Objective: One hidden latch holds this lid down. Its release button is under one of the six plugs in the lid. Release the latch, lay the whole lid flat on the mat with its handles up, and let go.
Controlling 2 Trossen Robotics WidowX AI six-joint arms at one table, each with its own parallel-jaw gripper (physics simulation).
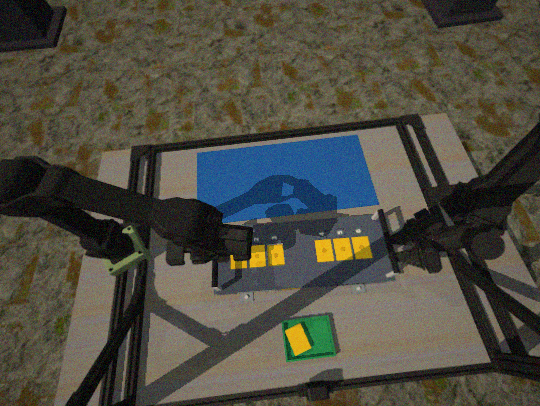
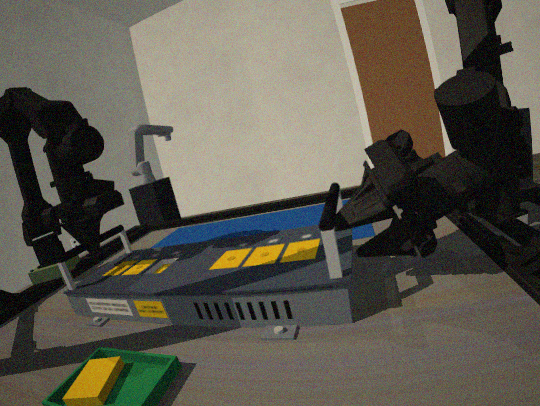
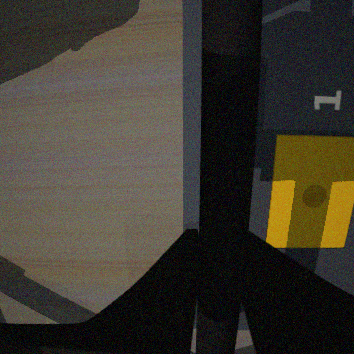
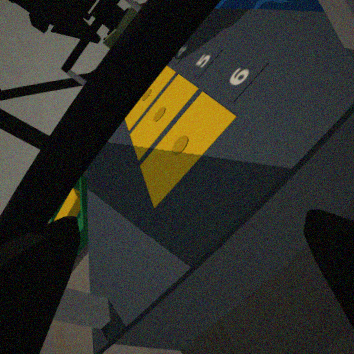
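Pixels of known places: left gripper, fingertip midpoint: (image 1: 216, 257) (image 2: 95, 252) (image 3: 215, 239) (image 4: 98, 40); right gripper, fingertip midpoint: (image 1: 385, 248) (image 2: 344, 242) (image 4: 193, 225); left arm's base, link origin: (image 1: 120, 248) (image 2: 53, 261) (image 4: 117, 21); right arm's base, link origin: (image 1: 455, 208) (image 2: 498, 213).
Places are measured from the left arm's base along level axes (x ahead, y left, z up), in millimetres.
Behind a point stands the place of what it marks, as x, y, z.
The grey lid (image 1: 309, 275) {385, -346, 0} (image 2: 260, 278) {481, -405, 1} (image 4: 274, 116) {598, -352, 3} sits on its vented base (image 2: 309, 310) {516, -449, -31}, in front of the blue mat (image 1: 329, 169) {654, -106, -51} (image 2: 260, 223) {552, -6, -51}. Yellow plugs sit in two groups of three, left (image 1: 267, 254) {325, -240, -2} (image 3: 312, 191) {257, -200, -3} and right (image 1: 343, 249) {500, -342, 2} (image 2: 264, 254) {500, -340, 2} (image 4: 182, 123) {536, -351, 2}. My left gripper (image 1: 222, 258) {210, -180, 33} (image 3: 215, 239) {210, -180, 33} is shut on the lid's black left handle (image 3: 230, 123) {232, -141, 58}. My right gripper (image 1: 395, 242) (image 2: 350, 213) is open at the black right handle (image 1: 389, 246) {574, -404, 63} (image 2: 329, 205) {569, -423, 65} (image 4: 116, 105) {597, -385, 56}; the bar runs close by one finger.
A green tray (image 1: 318, 328) {333, -459, -48} (image 2: 147, 374) {334, -452, -48} with a loose yellow block (image 1: 297, 339) {274, -449, -36} (image 2: 91, 380) {275, -456, -36} lies in front of the lid. A black frame (image 1: 268, 136) {558, 110, -34} rims the table. A black box (image 2: 153, 201) with a white arm stands at the back left.
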